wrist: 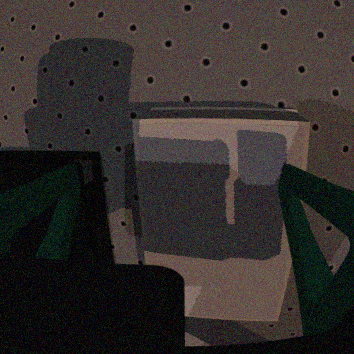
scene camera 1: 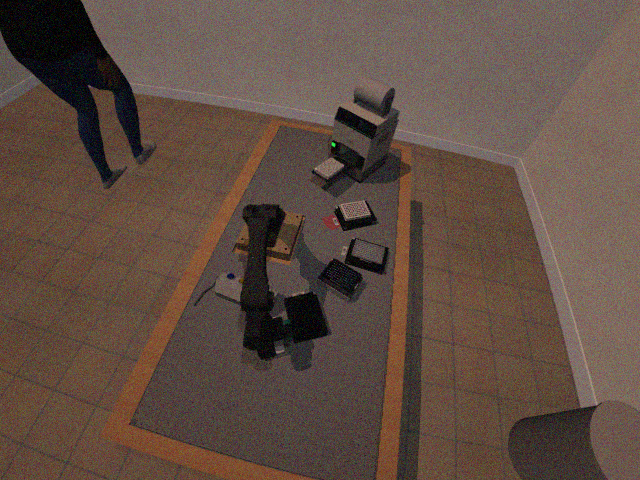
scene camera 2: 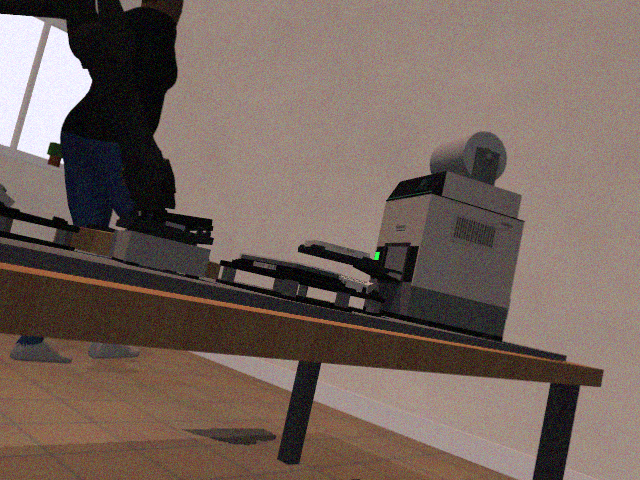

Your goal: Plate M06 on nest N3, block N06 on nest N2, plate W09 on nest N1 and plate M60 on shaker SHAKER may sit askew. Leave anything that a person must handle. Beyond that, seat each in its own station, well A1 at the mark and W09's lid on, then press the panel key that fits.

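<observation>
My gripper (scene camera 1: 283, 331) (wrist: 179, 175) is open; its green fingers stand either side of a pale, flat, box-like piece (scene camera 1: 279, 349) (wrist: 215, 285) on the mat, possibly the lid. A black plate-sized piece (scene camera 1: 307, 317) (wrist: 95, 212) is beside it, partly behind the left finger in the wrist view. A black gridded piece (scene camera 1: 339, 275) sits on the grey shaker-like body (scene camera 1: 351, 295) (scene camera 2: 160, 250). A grey plate (scene camera 1: 369, 251) and a pale plate with wells (scene camera 1: 355, 210) sit on black nests. Labels, A1 marks and exact seating cannot be read. The key panel (scene camera 1: 225, 285) is partly behind the arm.
A large instrument (scene camera 1: 361, 136) (scene camera 2: 449, 248) with a green light and a roll on top stands at the back; a pale plate (scene camera 1: 329, 168) (scene camera 2: 338, 249) is on its tray. A red card (scene camera 1: 330, 222) lies by the far nest. A person (scene camera 1: 67, 67) (scene camera 2: 124, 103) stands beside the table.
</observation>
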